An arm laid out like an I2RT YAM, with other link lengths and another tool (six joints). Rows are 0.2 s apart.
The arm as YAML. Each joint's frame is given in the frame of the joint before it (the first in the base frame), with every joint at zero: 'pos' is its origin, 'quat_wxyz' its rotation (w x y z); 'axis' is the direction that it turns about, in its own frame. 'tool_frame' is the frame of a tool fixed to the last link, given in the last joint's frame.
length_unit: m
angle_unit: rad
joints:
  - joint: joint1
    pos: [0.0, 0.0, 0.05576]
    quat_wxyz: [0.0, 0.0, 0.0, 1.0]
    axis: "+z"
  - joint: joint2
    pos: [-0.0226, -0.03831, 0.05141]
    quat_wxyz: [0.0, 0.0, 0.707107, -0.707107]
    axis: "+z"
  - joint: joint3
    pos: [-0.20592, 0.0, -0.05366]
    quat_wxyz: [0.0, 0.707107, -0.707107, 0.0]
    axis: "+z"
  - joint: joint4
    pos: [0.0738, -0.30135, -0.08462]
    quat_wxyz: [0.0, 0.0, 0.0, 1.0]
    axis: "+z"
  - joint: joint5
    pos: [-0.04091, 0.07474, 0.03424]
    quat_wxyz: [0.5, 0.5, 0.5, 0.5]
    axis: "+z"
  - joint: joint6
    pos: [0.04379, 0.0, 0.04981]
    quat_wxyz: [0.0, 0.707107, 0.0, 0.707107]
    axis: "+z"
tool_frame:
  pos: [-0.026, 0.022, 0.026]
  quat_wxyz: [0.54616, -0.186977, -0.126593, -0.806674]
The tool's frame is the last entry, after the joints.
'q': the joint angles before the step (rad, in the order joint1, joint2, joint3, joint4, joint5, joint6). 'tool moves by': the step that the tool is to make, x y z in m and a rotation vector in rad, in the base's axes. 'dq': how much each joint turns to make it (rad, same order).
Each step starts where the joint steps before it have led.
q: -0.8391 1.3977 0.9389 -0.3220 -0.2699 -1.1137
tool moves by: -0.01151 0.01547 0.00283 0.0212 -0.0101 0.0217
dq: 0.0000 -0.0922 -0.0705 -0.0307 -0.0307 0.0000
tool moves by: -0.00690 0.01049 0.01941 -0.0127 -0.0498 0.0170
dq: 0.0000 -0.0995 -0.0322 -0.0216 -0.0320 0.0092
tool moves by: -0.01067 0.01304 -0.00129 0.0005 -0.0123 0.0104
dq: 0.0000 -0.0938 -0.0767 -0.0092 -0.0141 0.0000
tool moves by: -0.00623 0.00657 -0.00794 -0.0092 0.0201 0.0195
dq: 0.0000 -0.0352 -0.0430 -0.0092 0.0000 -0.0306
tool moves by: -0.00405 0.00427 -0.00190 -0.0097 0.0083 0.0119
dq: 0.0000 -0.0293 -0.0231 -0.0107 0.0000 -0.0185
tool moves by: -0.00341 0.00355 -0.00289 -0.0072 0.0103 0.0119
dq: 0.0000 -0.0215 -0.0200 -0.0092 0.0000 -0.0183
